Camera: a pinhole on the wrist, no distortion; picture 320 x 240 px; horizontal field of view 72.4 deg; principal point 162.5 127.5 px. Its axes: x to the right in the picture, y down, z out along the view. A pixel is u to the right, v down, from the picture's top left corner.
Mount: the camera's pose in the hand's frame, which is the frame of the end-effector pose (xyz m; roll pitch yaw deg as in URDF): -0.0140 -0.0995 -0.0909 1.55 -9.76 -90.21
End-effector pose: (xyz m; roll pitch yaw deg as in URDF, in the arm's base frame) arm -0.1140 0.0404 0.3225 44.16 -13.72 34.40
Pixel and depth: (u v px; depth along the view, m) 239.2 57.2 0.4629
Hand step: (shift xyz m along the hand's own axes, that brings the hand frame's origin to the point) -0.1756 -0.1812 0.3887
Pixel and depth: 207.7 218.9 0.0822
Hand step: 0.0181 -0.1023 -0.0061
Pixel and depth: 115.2 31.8 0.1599
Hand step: -0.0881 -0.0384 0.0589
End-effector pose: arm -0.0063 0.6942 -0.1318 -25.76 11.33 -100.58
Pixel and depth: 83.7 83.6 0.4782
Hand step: -0.1220 0.1514 0.3484
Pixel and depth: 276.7 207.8 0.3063
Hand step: 0.0898 -0.2052 0.2410
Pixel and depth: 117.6 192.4 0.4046
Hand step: 0.0957 0.0511 0.2968
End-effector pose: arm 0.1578 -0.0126 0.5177 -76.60 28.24 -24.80
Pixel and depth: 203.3 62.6 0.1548
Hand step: -0.0641 -0.1018 0.0653
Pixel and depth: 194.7 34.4 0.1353
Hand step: -0.0752 -0.0963 0.0442
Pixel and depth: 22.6 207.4 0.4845
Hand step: 0.1513 0.2884 0.3386
